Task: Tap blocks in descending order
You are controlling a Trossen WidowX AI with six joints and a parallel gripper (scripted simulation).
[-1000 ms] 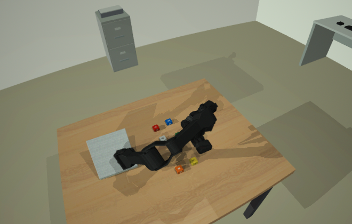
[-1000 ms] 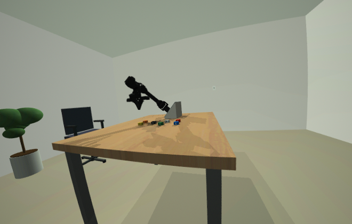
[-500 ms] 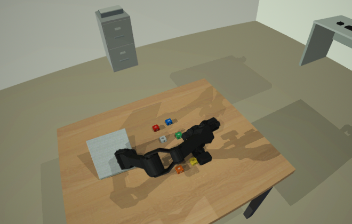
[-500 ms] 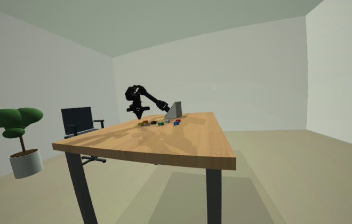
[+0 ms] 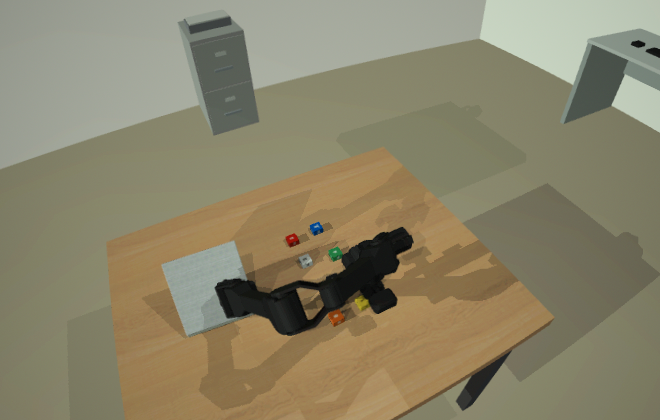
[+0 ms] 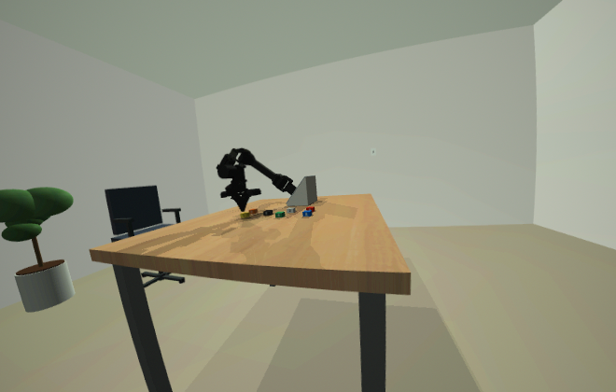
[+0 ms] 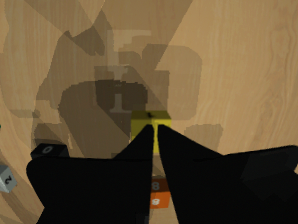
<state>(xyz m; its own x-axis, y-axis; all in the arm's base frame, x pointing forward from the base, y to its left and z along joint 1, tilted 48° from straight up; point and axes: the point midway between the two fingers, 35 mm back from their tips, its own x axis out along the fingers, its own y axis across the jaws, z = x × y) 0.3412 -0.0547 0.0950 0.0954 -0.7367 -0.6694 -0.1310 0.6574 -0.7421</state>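
Right now the yellow block is 20 mm below my gripper tip and 10 mm behind it. From my gripper tip the other things lie so: orange block: 90 mm behind, 20 mm to the right, 20 mm below; then black block: 100 mm to the left, 60 mm behind, 20 mm below; then green block: 190 mm to the left, 30 mm behind, 20 mm below.
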